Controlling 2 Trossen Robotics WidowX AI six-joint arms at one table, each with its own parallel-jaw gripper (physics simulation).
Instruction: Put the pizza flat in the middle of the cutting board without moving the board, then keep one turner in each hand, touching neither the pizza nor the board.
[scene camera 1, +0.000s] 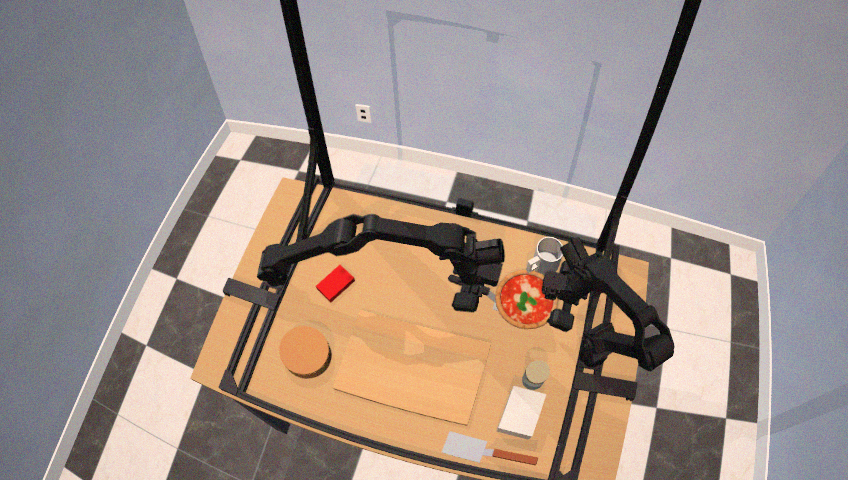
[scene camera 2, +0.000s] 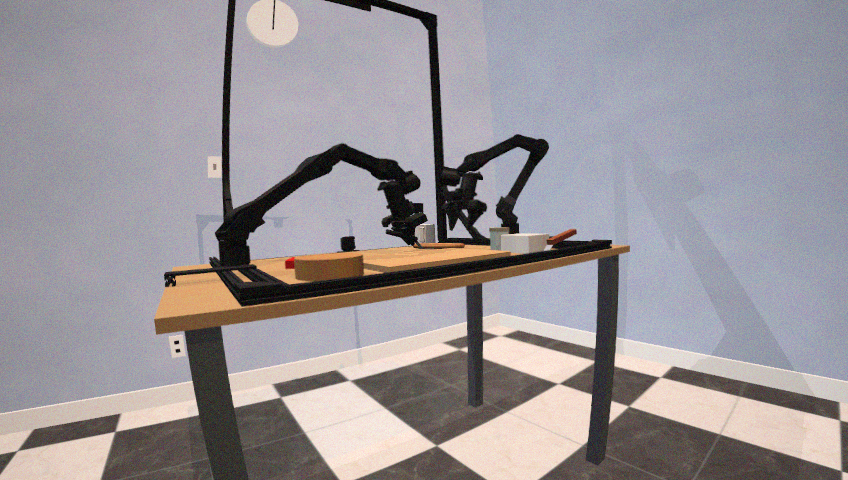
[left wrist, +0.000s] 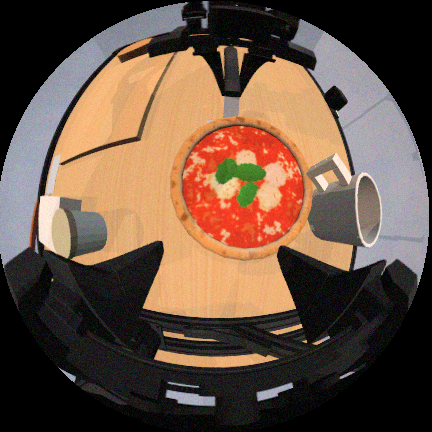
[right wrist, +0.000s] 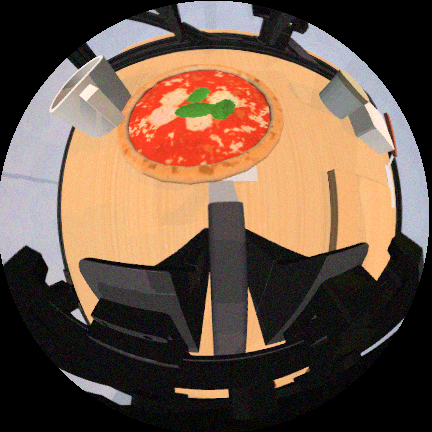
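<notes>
The pizza (scene camera 1: 525, 300) (scene camera 2: 446, 245) (left wrist: 245, 185) (right wrist: 200, 120) lies face up at the right back, off the cutting board (scene camera 1: 416, 386) (scene camera 2: 440, 259) (left wrist: 120, 115). My right gripper (scene camera 1: 483, 291) (right wrist: 222, 232) is shut on the handle of the dark-handled turner (left wrist: 231, 106) (right wrist: 227, 260); its blade reaches under the pizza's near edge, mostly hidden. My left gripper (scene camera 2: 464, 228) (left wrist: 222, 250) is open and empty, above the pizza's far side. The brown-handled turner (scene camera 1: 514, 456) (scene camera 2: 562, 236) lies at the front right, handle raised. Whether the pizza is lifted is unclear.
A mug (scene camera 1: 549, 252) (left wrist: 332, 220) (right wrist: 107, 95) stands close behind the pizza. A jar (scene camera 1: 536, 373) (left wrist: 90, 232) and white box (scene camera 1: 521, 410) (scene camera 2: 524, 242) stand right of the board. A round brown block (scene camera 1: 304, 349) and red box (scene camera 1: 335, 282) are at the left.
</notes>
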